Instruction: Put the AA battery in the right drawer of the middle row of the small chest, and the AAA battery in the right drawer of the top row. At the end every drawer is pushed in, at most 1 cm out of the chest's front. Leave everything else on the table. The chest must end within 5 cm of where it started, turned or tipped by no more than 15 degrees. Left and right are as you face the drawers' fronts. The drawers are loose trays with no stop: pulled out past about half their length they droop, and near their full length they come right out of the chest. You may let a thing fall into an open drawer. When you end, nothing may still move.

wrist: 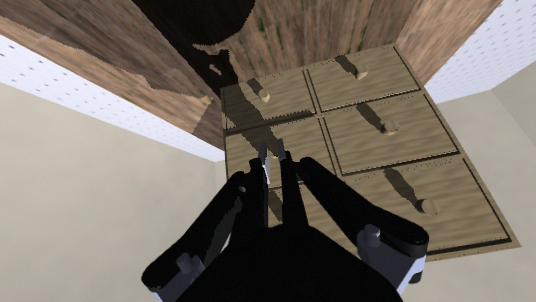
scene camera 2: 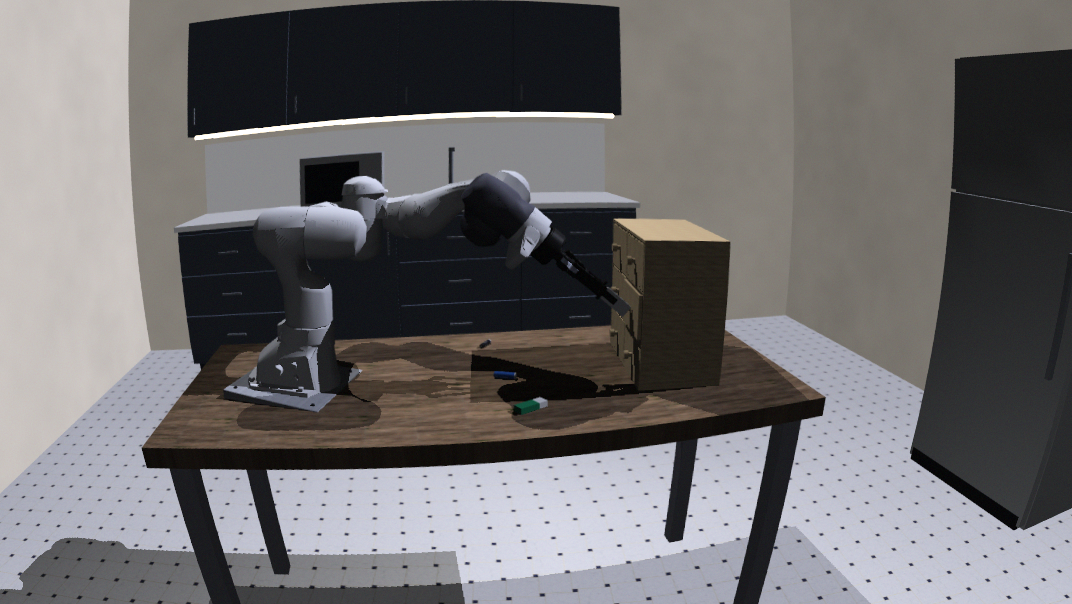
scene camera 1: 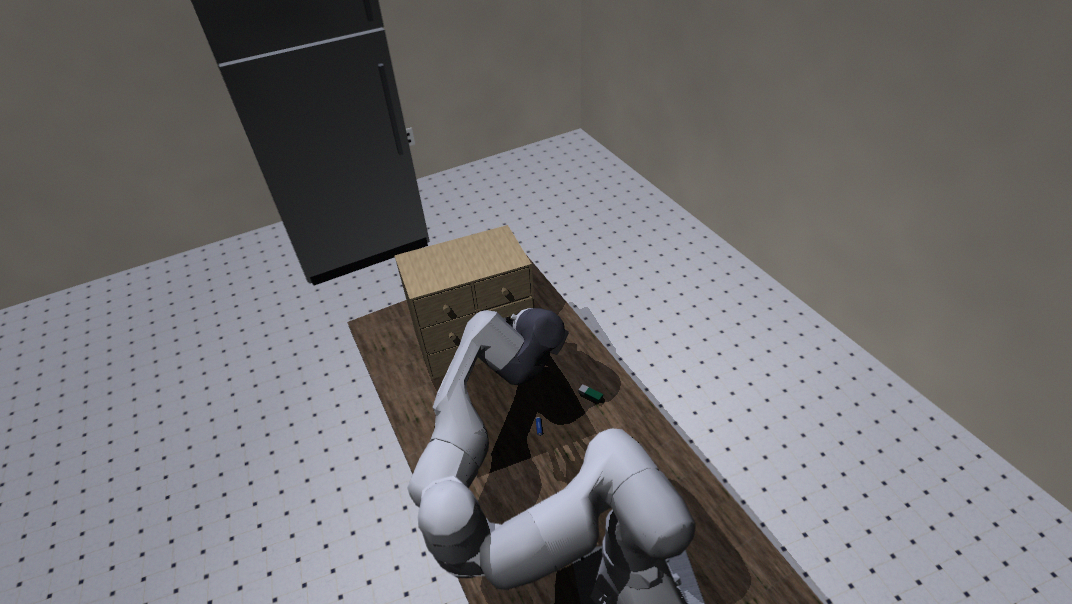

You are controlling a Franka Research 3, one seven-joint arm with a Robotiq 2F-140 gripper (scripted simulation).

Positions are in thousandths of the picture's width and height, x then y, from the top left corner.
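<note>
Here is my gripper (scene camera 2: 583, 514), and I find the gripper (wrist: 510, 495) again when I look through the wrist view.
</note>
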